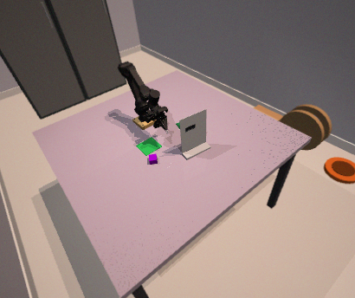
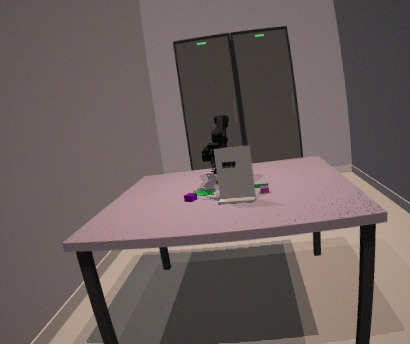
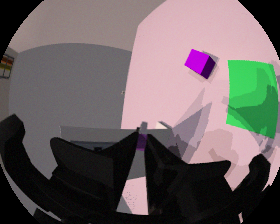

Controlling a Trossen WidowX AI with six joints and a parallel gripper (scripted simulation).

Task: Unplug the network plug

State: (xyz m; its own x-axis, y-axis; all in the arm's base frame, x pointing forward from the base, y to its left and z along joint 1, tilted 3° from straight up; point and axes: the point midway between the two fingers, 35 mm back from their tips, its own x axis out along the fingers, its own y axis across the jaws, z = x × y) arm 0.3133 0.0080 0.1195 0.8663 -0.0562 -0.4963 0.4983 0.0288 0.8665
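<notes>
The green marked square lies 14 cm below my gripper tip, 9 cm to the right of it and 9 cm behind it. From my gripper tip the other things lie so: network plug (1 cm ahead); then panel (11 cm to the left, 10 cm ahead, 3 cm below).
</notes>
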